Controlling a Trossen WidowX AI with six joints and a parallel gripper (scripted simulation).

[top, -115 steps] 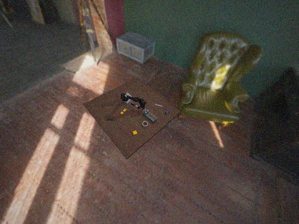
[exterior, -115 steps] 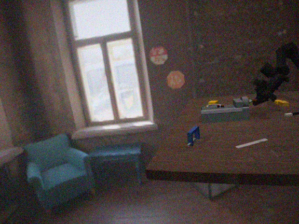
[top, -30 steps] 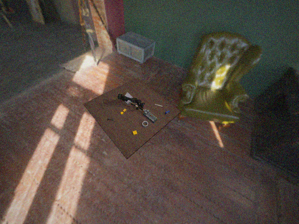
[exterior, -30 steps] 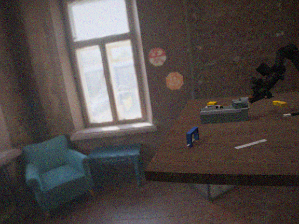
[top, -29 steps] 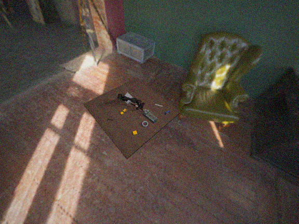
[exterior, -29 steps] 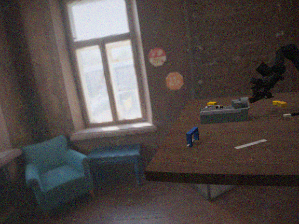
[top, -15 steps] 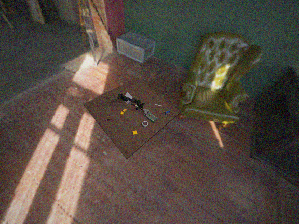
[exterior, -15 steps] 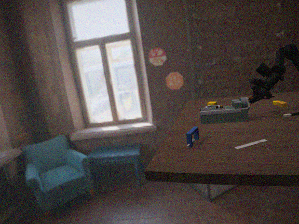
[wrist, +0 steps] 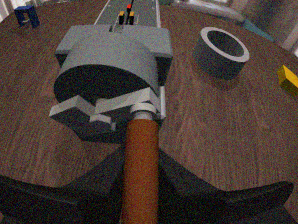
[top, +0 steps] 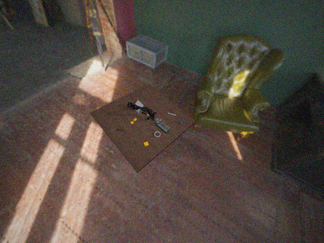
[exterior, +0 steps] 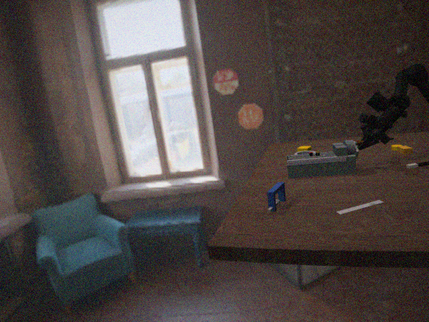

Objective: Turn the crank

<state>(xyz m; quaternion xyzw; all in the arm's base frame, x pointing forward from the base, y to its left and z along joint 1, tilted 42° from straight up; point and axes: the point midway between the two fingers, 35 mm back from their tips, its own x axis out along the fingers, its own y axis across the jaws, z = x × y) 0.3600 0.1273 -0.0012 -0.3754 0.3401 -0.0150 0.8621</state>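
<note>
My gripper tip is now 18 cm short of the red pointer and 7 cm to the right of it. From my gripper tip the other things lie so: yellow block (32 cm to the right, 27 cm ahead, 7 cm below); white strip (39 cm to the left, 8 cm below, 1 cm ahead); crank handle (2 cm behind, 2 cm above).
</note>
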